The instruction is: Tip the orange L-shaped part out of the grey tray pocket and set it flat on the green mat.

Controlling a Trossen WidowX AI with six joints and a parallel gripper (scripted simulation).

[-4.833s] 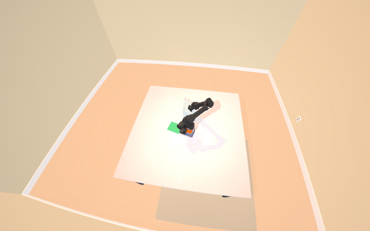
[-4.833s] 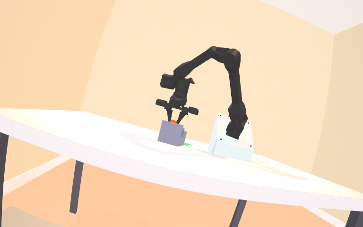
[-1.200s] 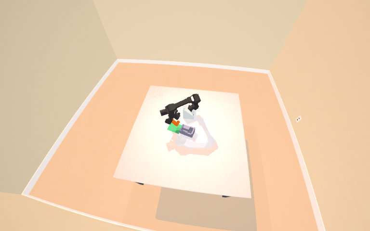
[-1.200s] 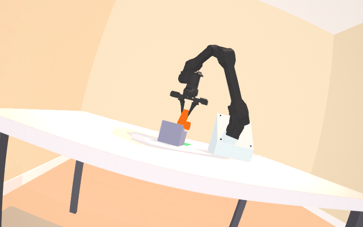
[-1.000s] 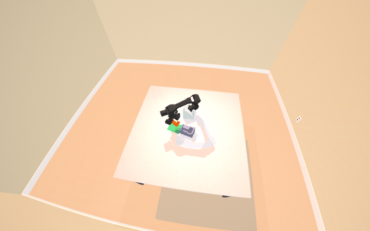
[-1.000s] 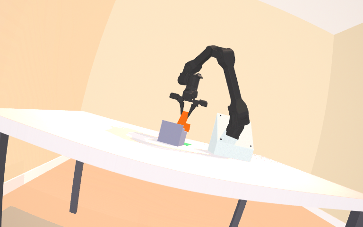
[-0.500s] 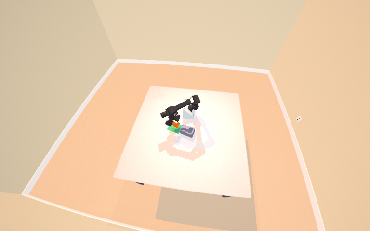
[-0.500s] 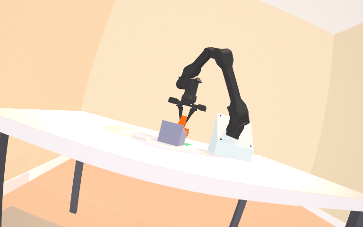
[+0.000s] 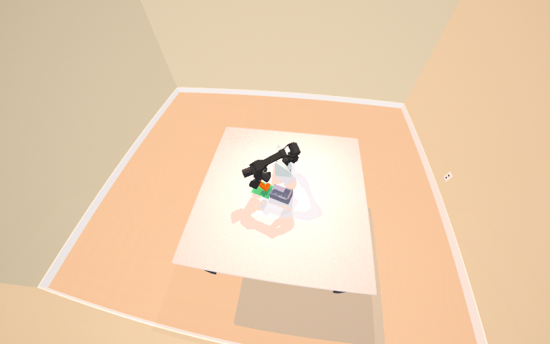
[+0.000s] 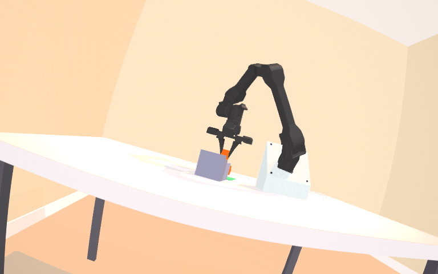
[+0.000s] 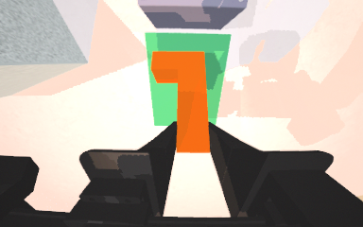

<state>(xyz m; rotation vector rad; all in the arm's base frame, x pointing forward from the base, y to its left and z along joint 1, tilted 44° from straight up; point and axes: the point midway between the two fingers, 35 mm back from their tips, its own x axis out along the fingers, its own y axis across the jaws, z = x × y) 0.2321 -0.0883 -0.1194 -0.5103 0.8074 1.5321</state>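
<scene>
The green mat lies 20 mm to the left of my gripper tip and 100 mm below it. Also, from my gripper tip: orange L-shaped part: 10 mm behind, 30 mm to the left, 30 mm below.
</scene>
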